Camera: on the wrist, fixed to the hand. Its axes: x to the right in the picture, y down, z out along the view.
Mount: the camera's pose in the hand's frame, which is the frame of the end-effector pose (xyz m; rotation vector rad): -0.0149 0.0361 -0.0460 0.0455 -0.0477 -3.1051
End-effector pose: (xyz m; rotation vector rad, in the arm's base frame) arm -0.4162 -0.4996 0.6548 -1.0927 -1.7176 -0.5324
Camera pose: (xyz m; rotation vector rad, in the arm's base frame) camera -0.3605 -0.5229 0.6554 -1.9534 1.3153 1.3371
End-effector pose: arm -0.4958 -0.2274 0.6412 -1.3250 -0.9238 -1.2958
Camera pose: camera -0.4719 -0.2770 0.6166 -0.8915 1.3691 1.2086
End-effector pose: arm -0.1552 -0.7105 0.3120 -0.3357 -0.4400 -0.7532
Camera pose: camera -0.1269 -0.6975 0.2603 -0.5617 0.4786 2.3164
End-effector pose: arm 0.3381 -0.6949 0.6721 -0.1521 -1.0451 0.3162
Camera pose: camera 0.3645 -0.6645 0.6271 1.4574 -0.2630 -2.4028
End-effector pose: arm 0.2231 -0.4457 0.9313 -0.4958 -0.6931 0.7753
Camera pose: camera 0.2319 -0.4418 0.8717 0.8716 -0.6326 -2.1026
